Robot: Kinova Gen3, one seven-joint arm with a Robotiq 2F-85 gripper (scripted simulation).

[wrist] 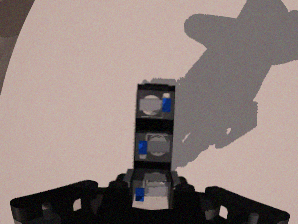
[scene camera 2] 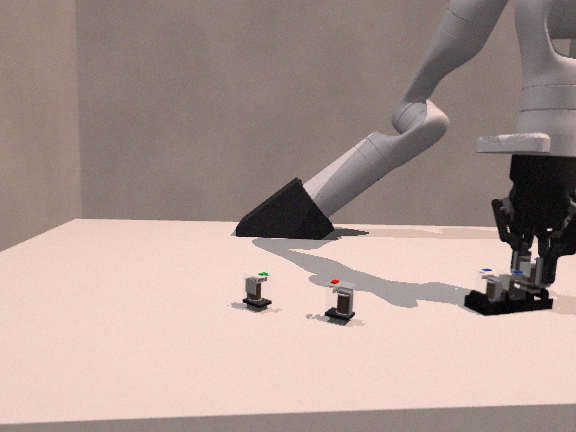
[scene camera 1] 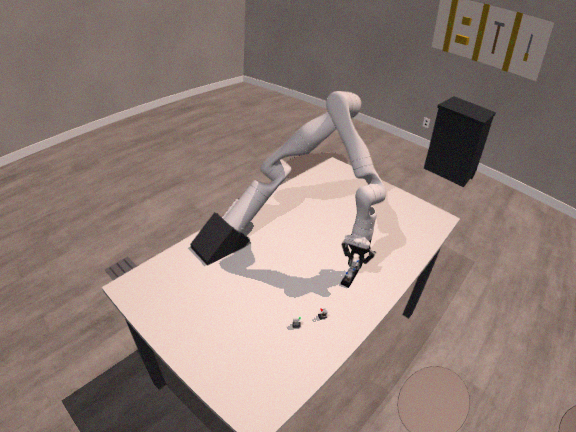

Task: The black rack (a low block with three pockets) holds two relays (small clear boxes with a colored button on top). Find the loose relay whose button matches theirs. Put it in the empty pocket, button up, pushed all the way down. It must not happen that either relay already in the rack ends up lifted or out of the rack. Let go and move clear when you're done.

Labels:
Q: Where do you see a black rack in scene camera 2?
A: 475,300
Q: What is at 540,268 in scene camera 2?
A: The gripper.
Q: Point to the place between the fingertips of the gripper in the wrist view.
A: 151,180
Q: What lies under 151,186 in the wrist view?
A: A blue-button relay.

